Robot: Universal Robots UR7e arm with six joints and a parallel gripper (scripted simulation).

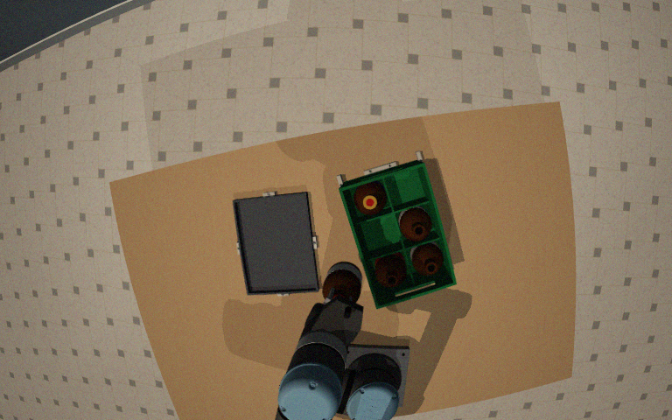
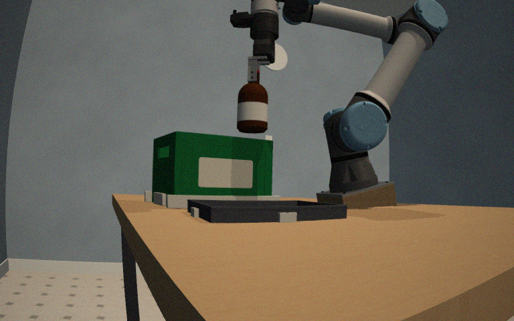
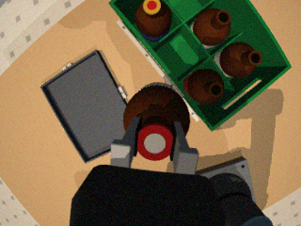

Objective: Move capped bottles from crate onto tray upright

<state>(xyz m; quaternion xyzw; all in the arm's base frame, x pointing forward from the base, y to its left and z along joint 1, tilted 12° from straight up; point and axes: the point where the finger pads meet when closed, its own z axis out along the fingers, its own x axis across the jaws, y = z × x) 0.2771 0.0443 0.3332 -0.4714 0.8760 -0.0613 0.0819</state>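
Right now my hand is 60 mm above the red-capped bottle. Also, from my hand: dark grey tray: 50 mm ahead, 180 mm to the left, 310 mm below; green crate: 70 mm ahead, 120 mm to the right, 240 mm below; open bottle: 20 mm behind, 100 mm to the right, 240 mm below.
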